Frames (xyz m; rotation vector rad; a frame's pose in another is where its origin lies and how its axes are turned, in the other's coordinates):
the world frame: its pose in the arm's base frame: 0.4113 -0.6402 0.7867 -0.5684 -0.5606 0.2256
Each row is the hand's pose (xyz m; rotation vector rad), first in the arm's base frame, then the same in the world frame.
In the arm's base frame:
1: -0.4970 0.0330 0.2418 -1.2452 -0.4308 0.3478
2: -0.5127 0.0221 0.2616 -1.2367 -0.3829 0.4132
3: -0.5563 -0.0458 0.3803 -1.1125 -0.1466 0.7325
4: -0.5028 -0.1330 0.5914 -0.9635 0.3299 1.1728
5: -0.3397 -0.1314 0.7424 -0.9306 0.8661 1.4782
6: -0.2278 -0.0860 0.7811 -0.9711 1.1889 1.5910
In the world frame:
1: -0.7541 0.9079 0.4268 -0.5922 0.0979 0.3340
2: -0.7623 0.8885 0.4446 -0.5634 0.1219 0.4011
3: -0.7702 0.7677 0.5217 -0.3508 0.2348 0.7130
4: -0.6641 0.5739 0.6005 -0.0872 0.4994 1.2177
5: -0.4624 0.4817 0.6156 0.0108 0.8360 1.6793
6: -0.3369 0.4916 0.6004 -0.0185 1.0528 1.9186

